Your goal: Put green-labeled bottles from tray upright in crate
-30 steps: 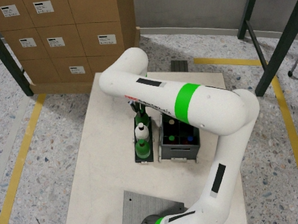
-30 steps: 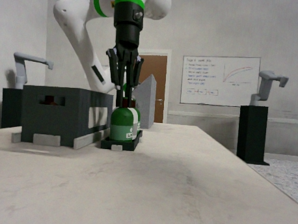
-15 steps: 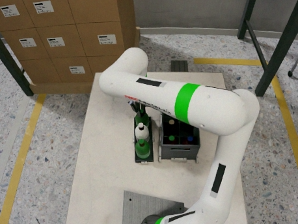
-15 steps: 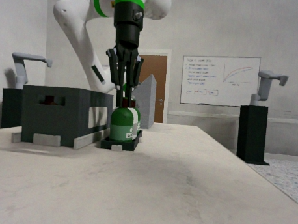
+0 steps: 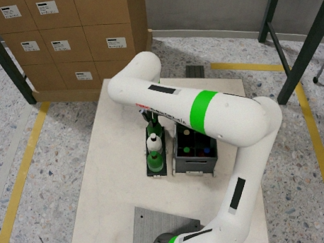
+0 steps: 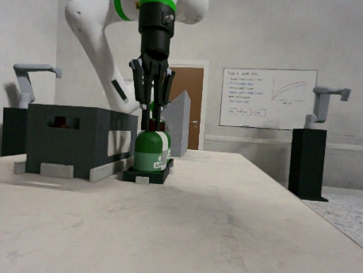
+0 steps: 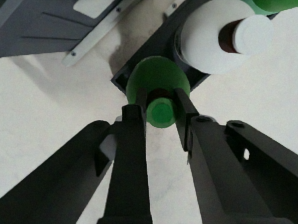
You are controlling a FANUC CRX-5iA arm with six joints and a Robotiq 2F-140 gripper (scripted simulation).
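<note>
Right now my hand is 8 cm past the white-labeled bottle and 8 cm above it. Also, from my hand: dark crate (9 cm behind, 20 cm to the right, 8 cm below); then dark tray (9 cm behind, 15 cm below).
</note>
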